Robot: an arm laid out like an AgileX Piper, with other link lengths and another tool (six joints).
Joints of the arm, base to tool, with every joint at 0 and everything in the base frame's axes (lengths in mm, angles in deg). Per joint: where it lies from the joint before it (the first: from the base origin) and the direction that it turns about. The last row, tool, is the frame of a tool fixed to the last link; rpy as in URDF.
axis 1: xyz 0 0 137.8 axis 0 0 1
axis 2: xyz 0 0 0 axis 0 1 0
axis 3: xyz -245.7 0 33.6 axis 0 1 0
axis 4: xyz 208.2 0 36.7 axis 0.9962 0 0.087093
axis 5: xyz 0 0 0 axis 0 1 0
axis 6: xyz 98.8 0 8.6 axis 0.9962 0 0.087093
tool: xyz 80.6 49 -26.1 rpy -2.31 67.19 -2.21
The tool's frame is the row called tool.
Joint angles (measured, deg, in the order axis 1, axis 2, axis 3, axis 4, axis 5, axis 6), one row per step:
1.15 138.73 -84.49 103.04 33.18 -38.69
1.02 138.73 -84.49 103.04 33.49 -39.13
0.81 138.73 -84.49 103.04 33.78 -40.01
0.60 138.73 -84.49 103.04 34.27 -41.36
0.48 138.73 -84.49 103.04 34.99 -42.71
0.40 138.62 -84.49 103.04 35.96 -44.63
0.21 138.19 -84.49 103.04 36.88 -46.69
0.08 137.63 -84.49 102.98 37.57 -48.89
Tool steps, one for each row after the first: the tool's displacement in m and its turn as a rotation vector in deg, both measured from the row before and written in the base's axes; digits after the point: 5 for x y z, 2 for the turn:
-0.00044 -0.00026 0.00048 -0.05 -0.31 0.31
-0.00056 -0.00076 0.00023 -0.34 -0.55 0.46
-0.00121 -0.00018 0.00044 -0.49 -0.85 0.84
-0.00176 0.00096 0.00094 -0.32 -0.91 1.07
-0.00256 0.00193 0.00210 -0.49 -1.42 1.56
-0.00201 0.00092 0.00445 -0.61 -1.83 1.47
-0.00197 0.00099 0.00471 -0.92 -2.01 1.47

